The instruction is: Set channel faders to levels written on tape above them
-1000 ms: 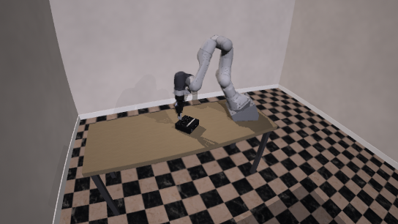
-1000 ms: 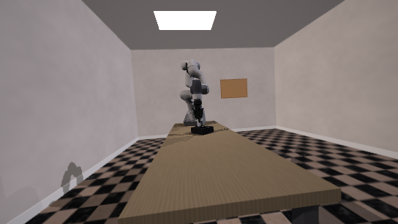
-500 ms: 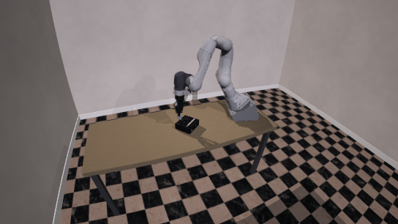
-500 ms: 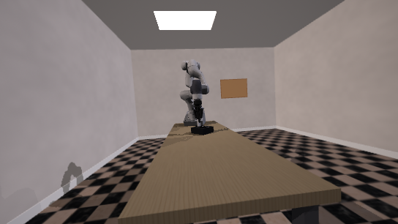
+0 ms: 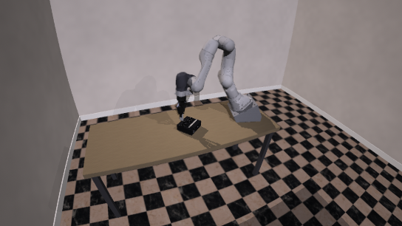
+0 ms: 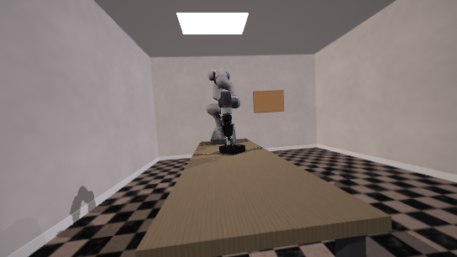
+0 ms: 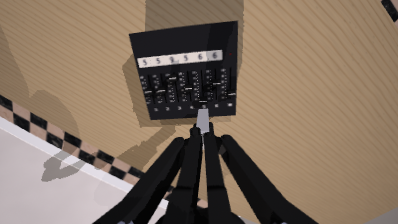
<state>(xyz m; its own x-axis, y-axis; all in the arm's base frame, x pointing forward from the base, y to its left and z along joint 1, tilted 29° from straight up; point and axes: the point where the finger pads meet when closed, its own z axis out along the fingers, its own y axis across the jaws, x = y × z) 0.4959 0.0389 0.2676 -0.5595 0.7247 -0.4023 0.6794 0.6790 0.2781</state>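
Now: hand 1 cm short of the master fader, 5 cm to the right of it and 4 cm above it. From my hand the other things lie so: channel fader cap 7 cm behind, 2 cm to the left, 4 cm below.
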